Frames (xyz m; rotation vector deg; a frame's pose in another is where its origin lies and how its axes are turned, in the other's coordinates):
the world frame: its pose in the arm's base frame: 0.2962 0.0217 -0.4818 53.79 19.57 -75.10
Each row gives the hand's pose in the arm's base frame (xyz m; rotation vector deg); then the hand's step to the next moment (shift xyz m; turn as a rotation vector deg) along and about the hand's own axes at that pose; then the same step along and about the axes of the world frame.
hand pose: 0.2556 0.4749 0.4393 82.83 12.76 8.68
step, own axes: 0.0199 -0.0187 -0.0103 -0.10 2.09 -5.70
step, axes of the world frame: 0.0107 0.0064 -0.0264 -5.21 -0.91 -2.99
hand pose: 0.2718 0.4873 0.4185 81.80 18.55 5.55
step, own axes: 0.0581 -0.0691 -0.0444 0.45 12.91 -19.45
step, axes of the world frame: 0.0348 -0.0019 -0.0944 -21.91 0.41 -8.07
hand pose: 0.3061 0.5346 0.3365 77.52 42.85 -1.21
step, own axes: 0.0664 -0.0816 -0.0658 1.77 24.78 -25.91
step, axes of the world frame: 0.0267 -0.0566 -0.1072 -33.82 6.62 -10.06
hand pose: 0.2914 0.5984 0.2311 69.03 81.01 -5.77
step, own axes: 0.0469 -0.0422 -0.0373 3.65 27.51 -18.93
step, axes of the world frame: 0.0010 -0.0595 -0.0428 -29.01 12.51 -11.43
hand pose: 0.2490 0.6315 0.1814 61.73 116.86 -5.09
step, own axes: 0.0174 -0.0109 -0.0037 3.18 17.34 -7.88
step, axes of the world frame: 0.0005 -0.0194 -0.0078 -14.67 8.70 -9.06
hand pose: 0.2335 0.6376 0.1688 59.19 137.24 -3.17
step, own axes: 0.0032 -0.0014 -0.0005 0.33 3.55 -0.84
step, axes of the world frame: -0.0007 -0.0033 -0.0009 -2.24 2.08 -2.02
